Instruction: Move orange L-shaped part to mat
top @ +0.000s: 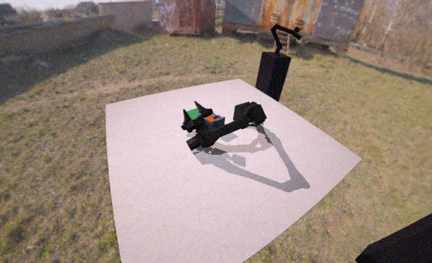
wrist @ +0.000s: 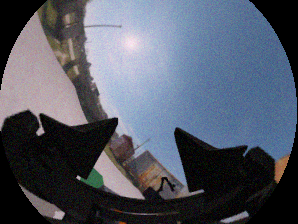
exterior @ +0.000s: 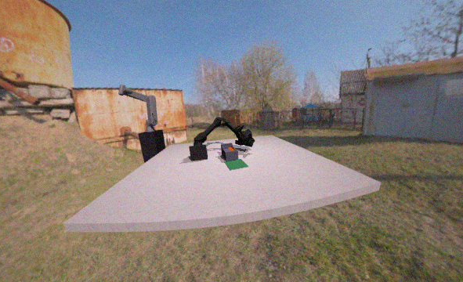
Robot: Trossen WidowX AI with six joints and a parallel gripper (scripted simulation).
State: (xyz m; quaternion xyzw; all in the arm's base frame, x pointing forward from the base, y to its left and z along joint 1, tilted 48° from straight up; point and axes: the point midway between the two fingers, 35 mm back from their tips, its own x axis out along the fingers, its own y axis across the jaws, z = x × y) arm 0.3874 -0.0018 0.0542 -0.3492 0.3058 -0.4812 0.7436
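Now: gripper tip 150 mm past the orange L-shaped part, 150 mm above it and 30 mm to the left of it. The rest, counted from my gripper tip: green mat 210 mm below, 180 mm to the right, 100 mm behind.
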